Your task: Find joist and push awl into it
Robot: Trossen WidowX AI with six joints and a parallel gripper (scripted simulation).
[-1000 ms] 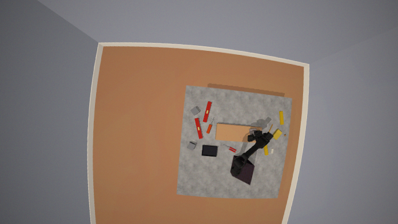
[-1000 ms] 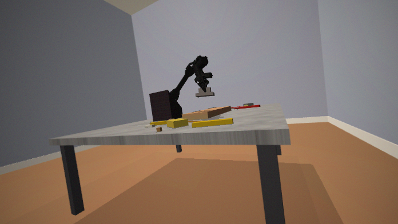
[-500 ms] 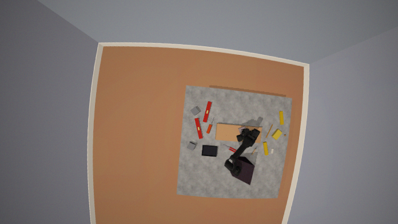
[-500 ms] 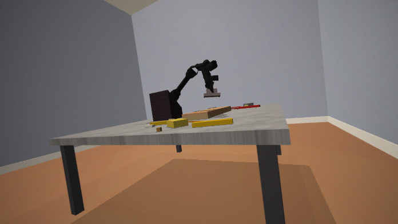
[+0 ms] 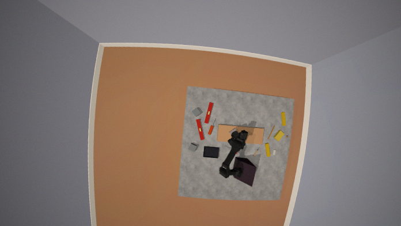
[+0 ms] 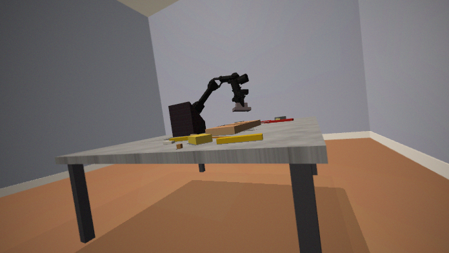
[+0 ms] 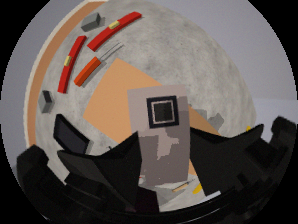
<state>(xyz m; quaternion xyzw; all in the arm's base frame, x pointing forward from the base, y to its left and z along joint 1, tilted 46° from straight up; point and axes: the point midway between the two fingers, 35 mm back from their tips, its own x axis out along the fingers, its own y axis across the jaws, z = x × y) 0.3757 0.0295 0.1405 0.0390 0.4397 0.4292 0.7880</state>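
The square indicator window lies 20 mm ahead of my gripper tip, 20 mm to the left of it and 30 mm above it. The rest, counted from my gripper tip: awl 190 mm behind, 340 mm to the right, 140 mm below; then dark tray 250 mm behind, 200 mm to the left, 130 mm below; then stud finder 10 mm to the left, 20 mm above.
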